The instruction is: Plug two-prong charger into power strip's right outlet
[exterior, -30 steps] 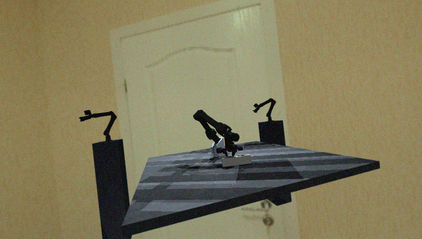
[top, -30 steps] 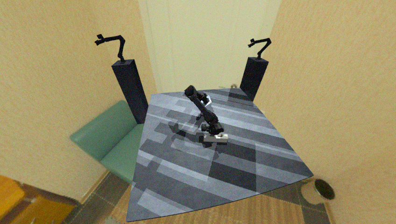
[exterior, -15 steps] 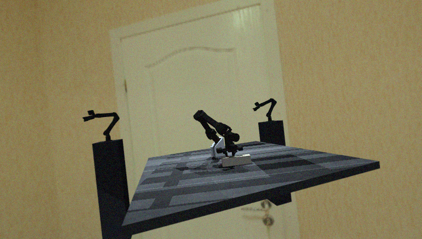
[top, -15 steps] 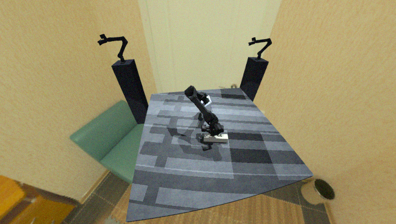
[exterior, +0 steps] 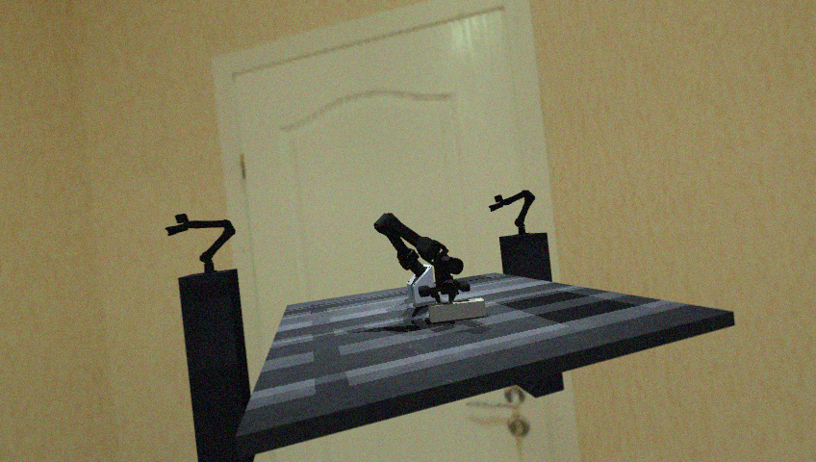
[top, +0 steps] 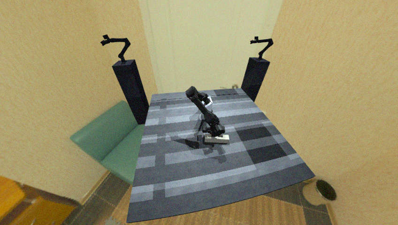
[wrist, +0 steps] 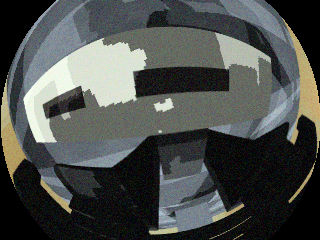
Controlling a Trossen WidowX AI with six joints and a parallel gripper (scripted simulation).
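Right now the black two-prong charger is 2 cm ahead of my gripper tip and 1 cm above it.
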